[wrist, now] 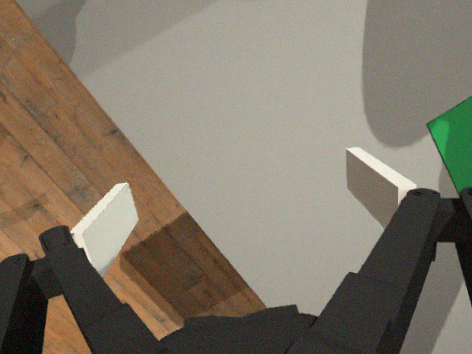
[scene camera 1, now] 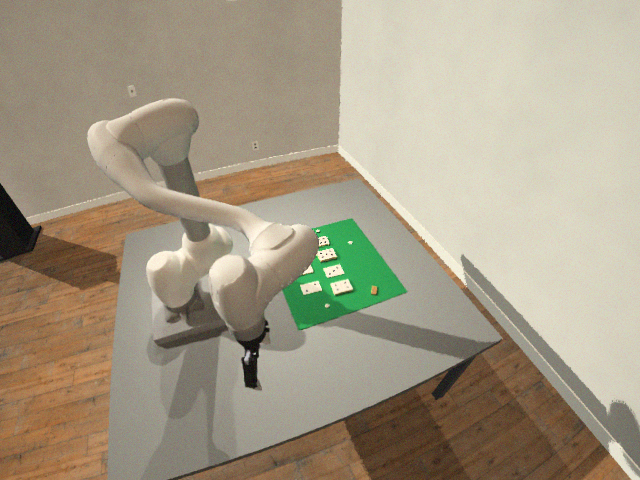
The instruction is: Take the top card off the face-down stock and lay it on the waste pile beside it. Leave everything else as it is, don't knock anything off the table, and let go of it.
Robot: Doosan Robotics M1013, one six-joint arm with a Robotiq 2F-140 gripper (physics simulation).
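Places are measured from the arm's base along level axes (x ahead, y left, z up), in millimetres.
Pixels of known places: gripper, fingertip midpoint: [wrist: 238, 185] [scene camera 1: 261, 364]; arm's base at its link origin: [scene camera 1: 182, 300].
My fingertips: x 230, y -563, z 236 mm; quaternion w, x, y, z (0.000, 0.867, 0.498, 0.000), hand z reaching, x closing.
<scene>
Ahead of a thing's pixels: the offset from my fingertips to its top centre. Level surfaces: height alone.
The green mat {dz -286 mm} [scene camera 1: 369, 266] [wrist: 457, 145] lies on the grey table; a corner of it shows at the right edge of the wrist view. Face-up pale cards or small piles {dz -270, dx +506, dy +566 mm} [scene camera 1: 326, 254] {dz -273, dx +472, dy +348 mm} [scene camera 1: 341, 287] {dz -282, dx +344, dy +412 mm} [scene camera 1: 311, 287] lie on it in scene camera 1. The face-down stock does not show in either view; the arm covers the mat's left part in scene camera 1. I cannot tell which pile is the waste pile. My gripper [scene camera 1: 251, 385] [wrist: 238, 185] is open and empty, in front of the mat and apart from the cards, with its pale pads wide apart.
A small orange-brown block {dz -278, dx +597, dy +261 mm} [scene camera 1: 373, 290] lies near the mat's right corner. Small white pieces {dz -282, dx +364, dy +285 mm} [scene camera 1: 327, 305] {dz -282, dx +666, dy +599 mm} [scene camera 1: 350, 242] lie on the mat. The grey table {dz -288 mm} [scene camera 1: 320, 382] [wrist: 260, 125] ends at an edge by the wooden floor, below the left finger in the wrist view.
</scene>
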